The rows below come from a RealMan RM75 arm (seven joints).
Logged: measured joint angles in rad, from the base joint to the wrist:
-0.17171 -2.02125 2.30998 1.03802 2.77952 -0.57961 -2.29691
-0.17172 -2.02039 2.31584 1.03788 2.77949 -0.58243 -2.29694
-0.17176 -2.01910 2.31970 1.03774 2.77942 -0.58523 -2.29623
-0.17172 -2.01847 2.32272 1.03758 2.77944 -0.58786 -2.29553
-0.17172 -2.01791 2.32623 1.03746 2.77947 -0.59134 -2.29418
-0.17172 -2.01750 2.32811 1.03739 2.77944 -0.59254 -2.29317
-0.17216 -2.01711 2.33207 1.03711 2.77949 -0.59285 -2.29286
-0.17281 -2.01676 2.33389 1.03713 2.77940 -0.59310 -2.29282
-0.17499 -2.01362 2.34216 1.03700 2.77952 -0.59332 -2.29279
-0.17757 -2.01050 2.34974 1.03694 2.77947 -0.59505 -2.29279
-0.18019 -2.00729 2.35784 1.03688 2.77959 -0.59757 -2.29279
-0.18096 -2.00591 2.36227 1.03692 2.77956 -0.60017 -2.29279
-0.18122 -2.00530 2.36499 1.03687 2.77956 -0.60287 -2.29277
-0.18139 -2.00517 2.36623 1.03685 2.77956 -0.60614 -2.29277
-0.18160 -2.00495 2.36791 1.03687 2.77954 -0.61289 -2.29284
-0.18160 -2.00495 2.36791 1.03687 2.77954 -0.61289 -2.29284
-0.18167 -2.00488 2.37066 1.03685 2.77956 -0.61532 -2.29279
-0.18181 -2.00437 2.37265 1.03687 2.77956 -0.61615 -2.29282
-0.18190 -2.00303 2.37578 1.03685 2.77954 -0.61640 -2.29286
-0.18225 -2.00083 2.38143 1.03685 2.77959 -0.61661 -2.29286
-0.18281 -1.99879 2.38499 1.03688 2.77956 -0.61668 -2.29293
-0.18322 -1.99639 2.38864 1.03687 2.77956 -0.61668 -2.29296
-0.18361 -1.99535 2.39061 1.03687 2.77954 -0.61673 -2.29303
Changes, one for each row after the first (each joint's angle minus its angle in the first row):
-0.00001 0.00086 0.00586 -0.00014 -0.00003 -0.00282 -0.00003
-0.00005 0.00215 0.00972 -0.00028 -0.00010 -0.00562 0.00068
-0.00001 0.00278 0.01274 -0.00044 -0.00008 -0.00825 0.00138
-0.00001 0.00334 0.01625 -0.00056 -0.00005 -0.01173 0.00273
-0.00001 0.00375 0.01813 -0.00063 -0.00008 -0.01293 0.00374
-0.00045 0.00414 0.02209 -0.00091 -0.00003 -0.01324 0.00405
-0.00110 0.00449 0.02391 -0.00089 -0.00012 -0.01349 0.00409
-0.00328 0.00763 0.03218 -0.00102 0.00000 -0.01371 0.00412
-0.00586 0.01075 0.03976 -0.00108 -0.00005 -0.01544 0.00412
-0.00848 0.01396 0.04786 -0.00114 0.00007 -0.01796 0.00412
-0.00925 0.01534 0.05229 -0.00110 0.00004 -0.02056 0.00412
-0.00951 0.01595 0.05501 -0.00115 0.00004 -0.02326 0.00414
-0.00968 0.01608 0.05625 -0.00117 0.00004 -0.02653 0.00414
-0.00989 0.01630 0.05793 -0.00115 0.00002 -0.03328 0.00407
-0.00989 0.01630 0.05793 -0.00115 0.00002 -0.03328 0.00407
-0.00996 0.01637 0.06068 -0.00117 0.00004 -0.03571 0.00412
-0.01010 0.01688 0.06267 -0.00115 0.00004 -0.03654 0.00409
-0.01019 0.01822 0.06580 -0.00117 0.00002 -0.03679 0.00405
-0.01054 0.02042 0.07145 -0.00117 0.00007 -0.03700 0.00405
-0.01110 0.02246 0.07501 -0.00114 0.00004 -0.03707 0.00398
-0.01151 0.02486 0.07866 -0.00115 0.00004 -0.03707 0.00395
-0.01190 0.02590 0.08063 -0.00115 0.00002 -0.03712 0.00388

